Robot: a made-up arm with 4 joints.
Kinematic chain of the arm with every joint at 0, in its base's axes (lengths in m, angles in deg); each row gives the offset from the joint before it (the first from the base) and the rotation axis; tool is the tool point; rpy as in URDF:
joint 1: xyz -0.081 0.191 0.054 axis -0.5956 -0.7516 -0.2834
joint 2: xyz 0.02 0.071 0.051 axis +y
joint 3: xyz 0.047 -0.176 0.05 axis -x
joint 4: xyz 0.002 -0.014 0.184 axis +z
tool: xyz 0.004 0 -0.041 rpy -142.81 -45.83 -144.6
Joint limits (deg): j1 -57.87..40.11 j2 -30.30..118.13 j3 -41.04..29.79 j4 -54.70..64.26
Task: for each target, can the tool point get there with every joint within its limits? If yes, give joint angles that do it. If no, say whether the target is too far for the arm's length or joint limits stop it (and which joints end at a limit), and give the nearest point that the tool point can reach.
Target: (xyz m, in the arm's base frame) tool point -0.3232 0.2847 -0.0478
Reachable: no: joint limits stop it (at a limit: joint 1, joint 2, joint 3) | nearest point -0.0296 0.2572 -0.1048 | short by 0.300 m
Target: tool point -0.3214 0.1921 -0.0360
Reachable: no: joint limits stop it (at a limit: joint 1, joint 2, joint 3, joint 4) | nearest point -0.2188 0.2549 0.2357 | short by 0.297 m
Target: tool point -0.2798 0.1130 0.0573
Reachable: no: joint limits stop it (at a limit: joint 1, joint 2, joint 4) | nearest point -0.2543 0.1410 0.2774 | short by 0.223 m
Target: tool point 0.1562 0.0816 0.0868
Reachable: yes | joints -16.30 60.50 0.09 37.16
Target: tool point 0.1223 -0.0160 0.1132
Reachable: yes | joints -34.19 13.12 -30.09 51.52
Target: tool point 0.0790 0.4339 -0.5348
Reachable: no: too far | nearest point 0.0055 0.2035 -0.1576 | short by 0.448 m
